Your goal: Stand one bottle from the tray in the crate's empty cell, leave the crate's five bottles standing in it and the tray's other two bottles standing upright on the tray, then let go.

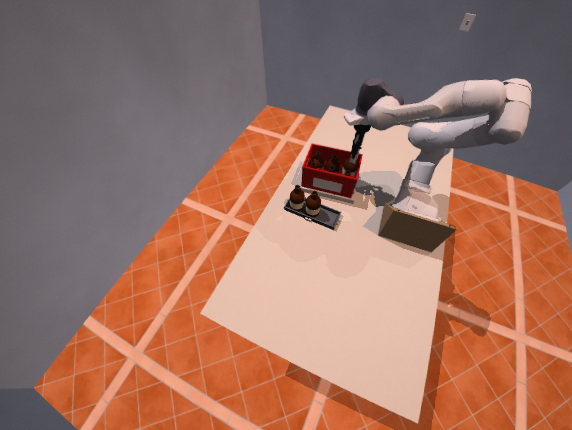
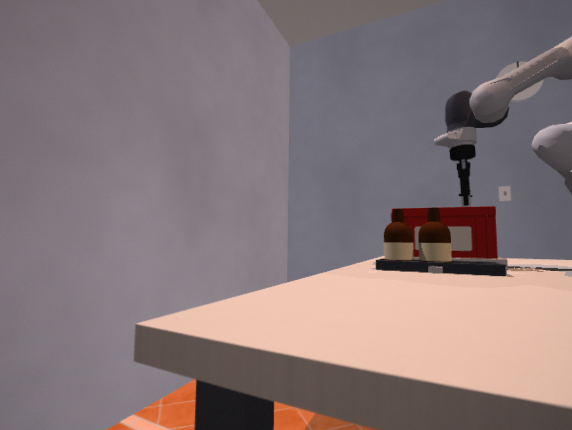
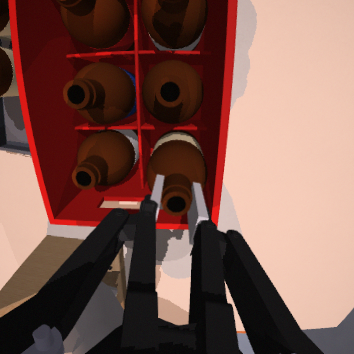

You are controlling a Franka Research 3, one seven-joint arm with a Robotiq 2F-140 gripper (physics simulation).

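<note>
The red crate (image 1: 347,187) (image 2: 484,235) (image 3: 228,100) stands on the table. My gripper (image 1: 353,160) (image 2: 466,201) (image 3: 175,189) is shut on the neck of a brown bottle (image 1: 350,165) (image 3: 176,162) with a cream label. That bottle is down inside the crate's end corner cell, about level with its neighbours; its base is hidden. Five other bottles (image 3: 100,22) (image 3: 175,22) (image 3: 105,92) (image 3: 186,100) (image 3: 107,155) stand in the other cells. Two bottles (image 1: 297,198) (image 1: 313,204) (image 2: 398,236) (image 2: 435,237) stand upright on the black tray (image 1: 330,220) (image 2: 477,267).
The tray lies beside the crate's long side. A brown panel (image 1: 415,231) stands at the arm's base. The crate's red dividers (image 3: 137,90) and end wall (image 3: 125,223) are close around the held bottle and the fingertips.
</note>
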